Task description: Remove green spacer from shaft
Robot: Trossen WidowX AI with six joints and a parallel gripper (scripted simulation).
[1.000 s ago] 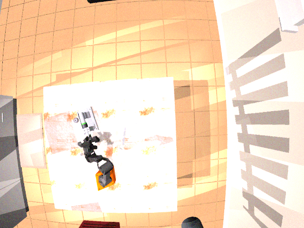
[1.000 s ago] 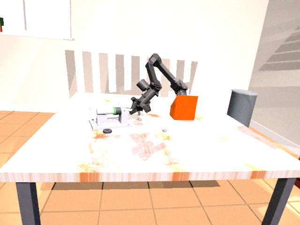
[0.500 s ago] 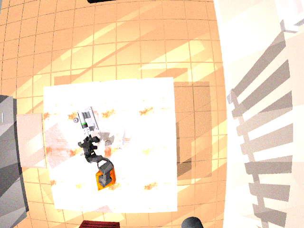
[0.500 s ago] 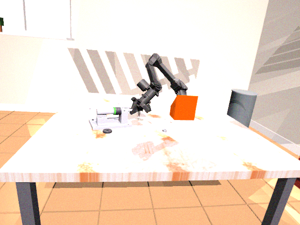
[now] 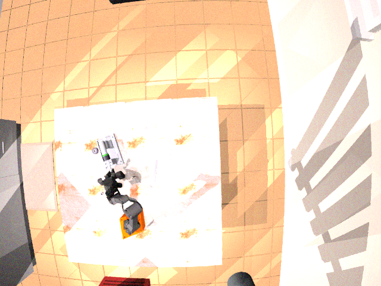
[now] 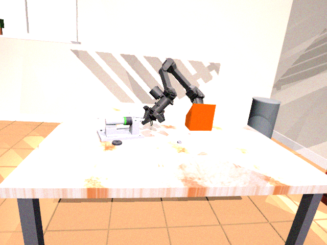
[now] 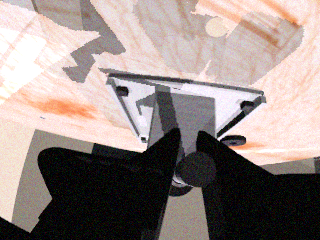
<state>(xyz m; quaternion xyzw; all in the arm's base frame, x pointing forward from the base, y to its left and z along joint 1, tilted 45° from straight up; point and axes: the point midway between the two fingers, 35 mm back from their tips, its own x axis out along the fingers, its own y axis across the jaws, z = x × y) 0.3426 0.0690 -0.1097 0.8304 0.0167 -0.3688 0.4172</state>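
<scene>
Now: the green spacer 100 mm ahead of my gripper tip, 40 mm to the left of it and 20 mm above it. Round my gripper tip: black ring: 160 mm to the left, 120 mm ahead, 50 mm below.
</scene>
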